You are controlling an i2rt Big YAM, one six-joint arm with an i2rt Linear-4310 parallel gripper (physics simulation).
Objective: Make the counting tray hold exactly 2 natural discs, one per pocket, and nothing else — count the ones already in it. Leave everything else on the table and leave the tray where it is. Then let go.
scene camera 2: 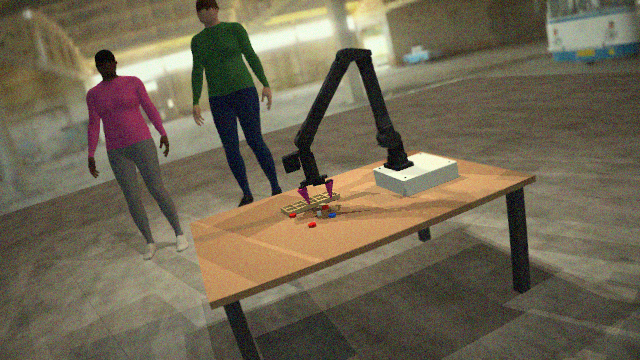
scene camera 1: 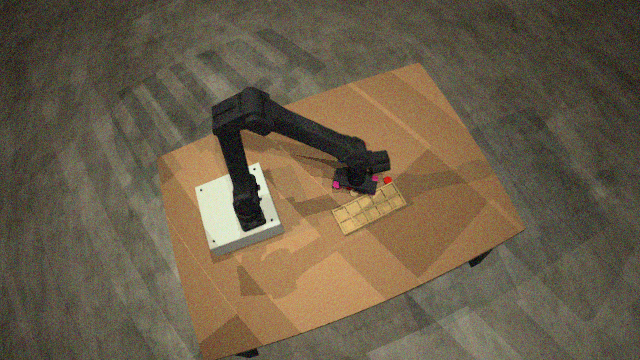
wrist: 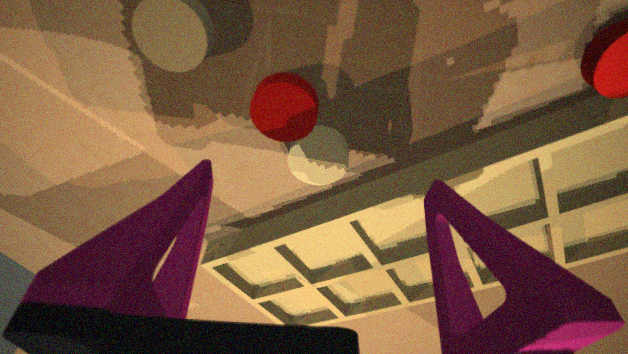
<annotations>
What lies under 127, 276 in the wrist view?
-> The gripper.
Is the gripper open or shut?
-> Open.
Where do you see a counting tray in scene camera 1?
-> At 366, 209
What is the gripper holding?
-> Nothing.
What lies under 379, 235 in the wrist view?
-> A counting tray.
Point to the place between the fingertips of the gripper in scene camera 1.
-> At 354, 189
</annotations>
